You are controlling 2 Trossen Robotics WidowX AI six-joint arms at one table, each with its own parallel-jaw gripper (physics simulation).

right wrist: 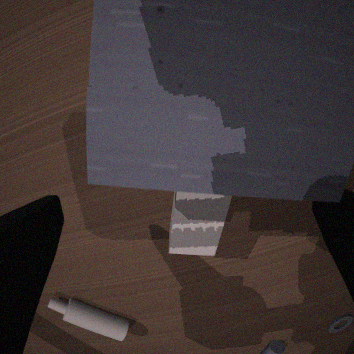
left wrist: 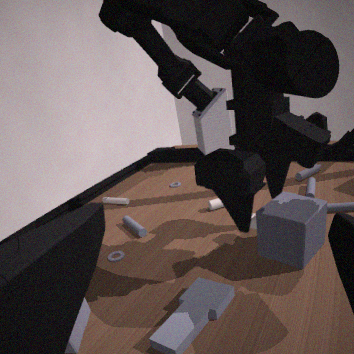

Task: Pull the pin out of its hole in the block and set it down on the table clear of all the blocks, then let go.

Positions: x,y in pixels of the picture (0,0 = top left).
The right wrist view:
right gripper: 189,203
square-sided pin: 196,222
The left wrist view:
left gripper: 223,222
right gripper: 261,213
